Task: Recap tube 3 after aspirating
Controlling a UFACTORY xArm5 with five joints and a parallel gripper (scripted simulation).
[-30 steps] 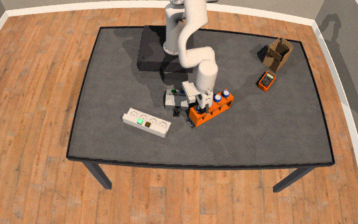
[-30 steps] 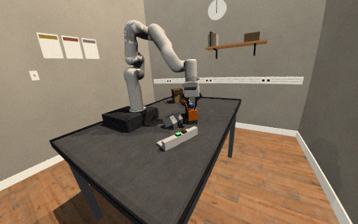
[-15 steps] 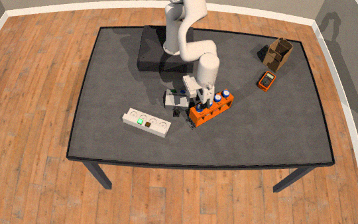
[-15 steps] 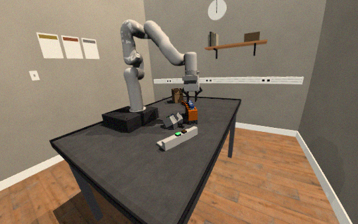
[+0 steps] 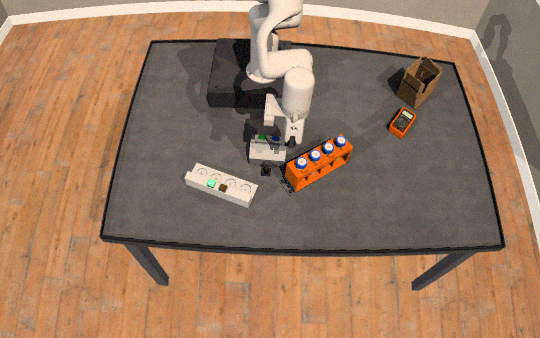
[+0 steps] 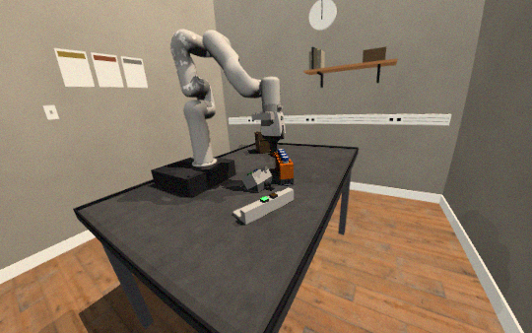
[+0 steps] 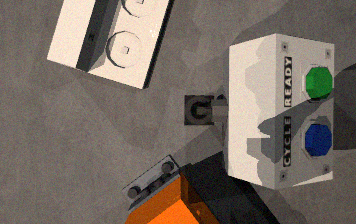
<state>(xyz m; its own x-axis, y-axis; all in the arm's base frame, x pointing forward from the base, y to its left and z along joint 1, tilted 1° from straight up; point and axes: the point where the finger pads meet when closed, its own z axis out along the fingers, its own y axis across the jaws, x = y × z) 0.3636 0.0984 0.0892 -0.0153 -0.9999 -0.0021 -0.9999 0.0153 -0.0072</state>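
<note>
Now: the green key 80 mm behind my hand, 80 mm to the right of it and 110 mm below it. Round my hand: cap 3: 10 mm ahead, 80 mm to the left, 60 mm below; blue key: 80 mm behind, 40 mm to the right, 110 mm below; cap 4: 40 mm ahead, 40 mm to the left, 60 mm below.
</note>
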